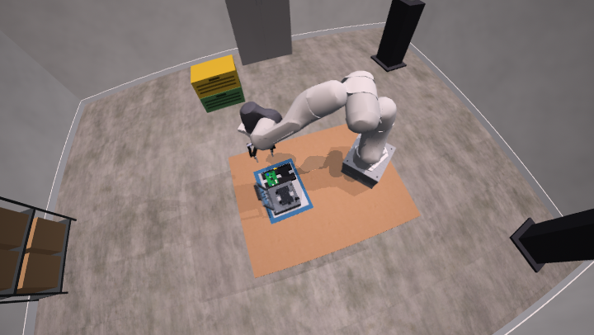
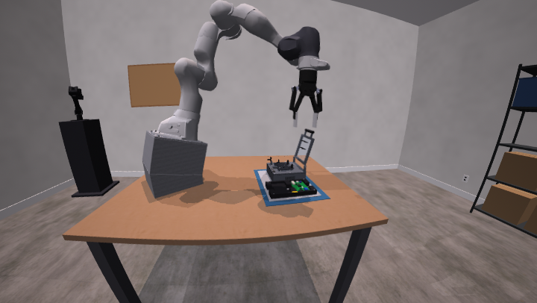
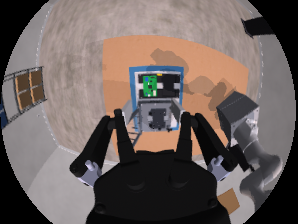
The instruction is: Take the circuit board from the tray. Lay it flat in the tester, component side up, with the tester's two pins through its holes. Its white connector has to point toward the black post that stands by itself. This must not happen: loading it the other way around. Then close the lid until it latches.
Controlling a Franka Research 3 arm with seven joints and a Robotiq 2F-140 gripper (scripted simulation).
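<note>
The green circuit board is 31 cm below my hand. From my hand the other things lie so: tester lid: 16 cm to the left, 15 cm below, 10 cm ahead.
</note>
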